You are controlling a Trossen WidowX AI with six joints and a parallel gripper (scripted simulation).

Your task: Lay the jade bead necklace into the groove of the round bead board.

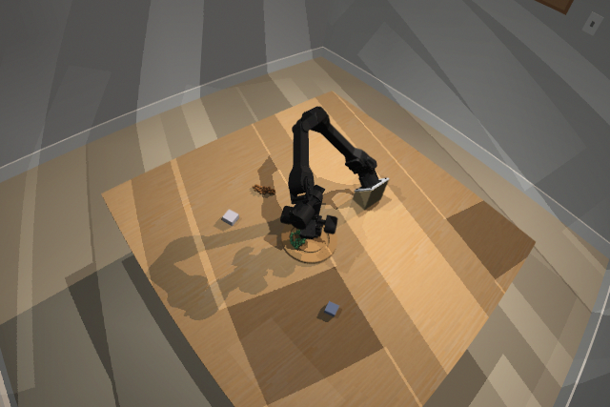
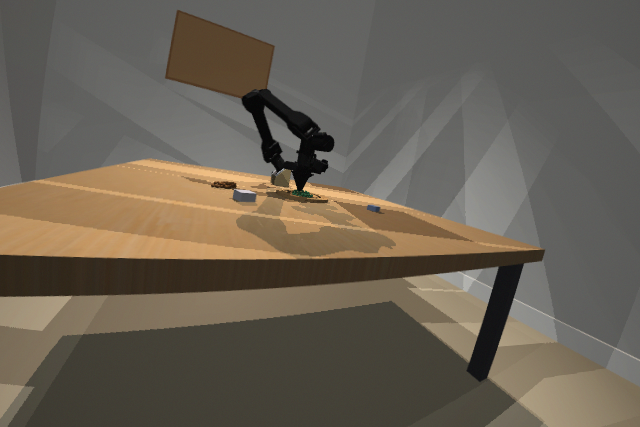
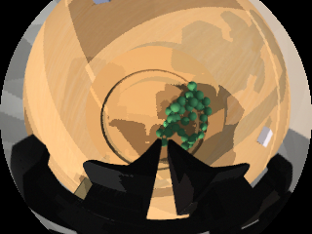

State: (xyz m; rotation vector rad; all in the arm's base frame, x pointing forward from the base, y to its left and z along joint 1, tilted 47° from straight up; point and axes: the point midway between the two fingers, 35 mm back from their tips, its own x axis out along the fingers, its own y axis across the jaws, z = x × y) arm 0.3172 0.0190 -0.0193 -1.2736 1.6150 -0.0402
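The round wooden bead board lies 10 mm to the left of my gripper tip and 10 mm below it. From my gripper tip the other things lie so: blue block: 90 mm ahead, 270 mm to the left, 10 mm below; pale grey block: 200 mm ahead, 200 mm to the right, 10 mm below.
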